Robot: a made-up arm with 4 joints.
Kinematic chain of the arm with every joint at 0, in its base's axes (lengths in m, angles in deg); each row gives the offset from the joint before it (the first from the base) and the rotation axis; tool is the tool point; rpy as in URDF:
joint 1: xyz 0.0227 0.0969 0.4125 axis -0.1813 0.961 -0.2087
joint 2: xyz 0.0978 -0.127 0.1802 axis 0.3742 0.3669 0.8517
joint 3: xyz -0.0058 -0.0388 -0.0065 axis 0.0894 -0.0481 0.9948
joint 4: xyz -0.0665 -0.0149 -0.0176 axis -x
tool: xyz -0.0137 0.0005 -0.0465 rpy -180 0 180
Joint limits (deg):
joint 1: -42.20..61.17
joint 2: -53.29..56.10
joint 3: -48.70..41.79
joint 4: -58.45..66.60
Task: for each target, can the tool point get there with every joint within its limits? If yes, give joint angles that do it. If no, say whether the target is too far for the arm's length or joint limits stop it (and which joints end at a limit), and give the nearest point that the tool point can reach.
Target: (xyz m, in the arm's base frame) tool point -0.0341 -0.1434 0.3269
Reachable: no: joint limits stop it (at a limit: joint 1, joint 2) | nearest point -0.0233 -0.1034 0.4778 | short by 0.157 m
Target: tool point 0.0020 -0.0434 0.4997
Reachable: yes | joints -30.21 -23.53 -30.83 15.66
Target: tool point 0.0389 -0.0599 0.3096
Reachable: no: joint limits stop it (at a limit: joint 1, joint 2, joint 3) | nearest point 0.1299 -0.0202 0.4199 | short by 0.148 m
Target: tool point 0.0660 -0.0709 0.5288
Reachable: yes | joints 25.33 -13.34 24.93 -34.94
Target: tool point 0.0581 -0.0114 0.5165
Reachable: yes | joints -4.17 -32.84 -21.58 -36.43
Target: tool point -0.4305 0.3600 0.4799
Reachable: no: too far | nearest point -0.0227 -0.0176 0.4992 | short by 0.556 m
